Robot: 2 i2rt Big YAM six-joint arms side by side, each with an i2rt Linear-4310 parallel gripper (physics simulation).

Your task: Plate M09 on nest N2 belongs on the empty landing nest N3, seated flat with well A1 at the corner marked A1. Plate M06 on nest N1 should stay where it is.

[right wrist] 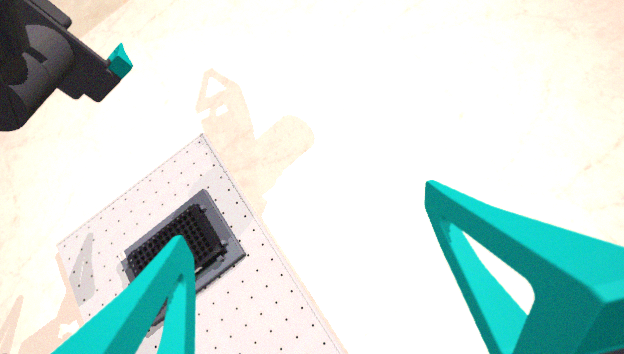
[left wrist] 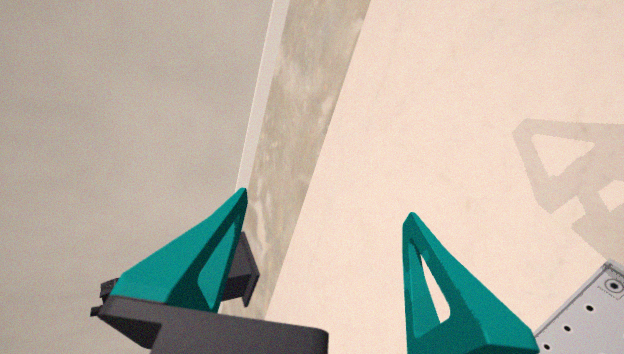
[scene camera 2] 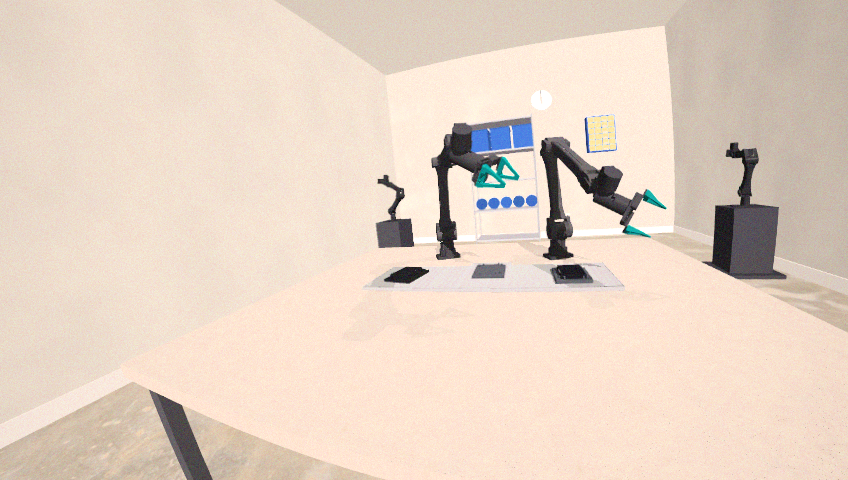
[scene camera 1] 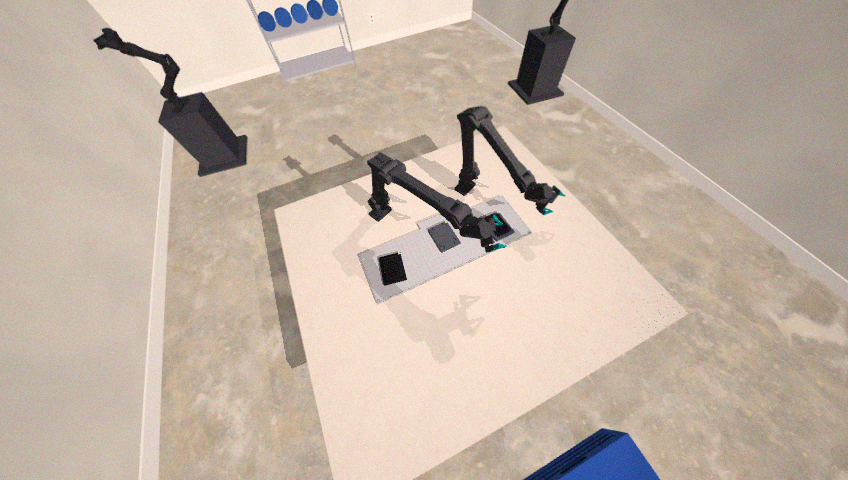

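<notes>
A black plate (scene camera 1: 392, 268) (scene camera 2: 407, 274) lies at the board's left end, hiding most of its nest. The empty grey nest (scene camera 1: 444, 236) (scene camera 2: 489, 271) is in the middle. A second black plate (scene camera 2: 570, 271) (right wrist: 202, 230) lies on a dark grey nest (scene camera 2: 587, 279) (right wrist: 233, 254) at the right end. The plate labels and A1 marks are unreadable. My right gripper (scene camera 1: 501, 233) (scene camera 2: 501, 174) (right wrist: 307, 219) is open and empty, high above the board; one finger partly covers the right-end plate in the right wrist view. My left gripper (scene camera 1: 554, 203) (scene camera 2: 656, 221) (left wrist: 327, 206) is open and empty, beyond the board's right end.
The perforated light board (scene camera 1: 428, 267) (scene camera 2: 517, 285) (left wrist: 595, 325) (right wrist: 260, 320) lies on the pale table (scene camera 1: 535, 356) (scene camera 2: 476, 368). The two arms stand behind the board, their grippers fairly near each other. Two dark pedestals (scene camera 1: 202, 136) (scene camera 1: 544, 65) with other arms stand away from the table.
</notes>
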